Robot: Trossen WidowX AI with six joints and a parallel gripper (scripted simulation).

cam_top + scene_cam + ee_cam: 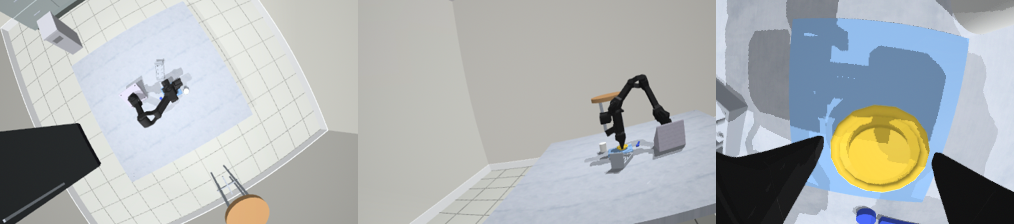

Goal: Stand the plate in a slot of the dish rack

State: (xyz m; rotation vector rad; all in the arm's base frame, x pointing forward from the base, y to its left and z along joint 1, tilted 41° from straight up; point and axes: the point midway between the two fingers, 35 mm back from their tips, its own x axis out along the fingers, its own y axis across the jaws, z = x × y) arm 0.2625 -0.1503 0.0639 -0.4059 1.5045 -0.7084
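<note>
The yellow plate lies right at my gripper tip. Round my gripper tip: white cup 11 cm ahead, 8 cm to the right, 1 cm above; blue spoon 11 cm behind, 1 cm to the right, 1 cm below; grey dish rack 4 cm ahead, 20 cm to the left, 1 cm above.
</note>
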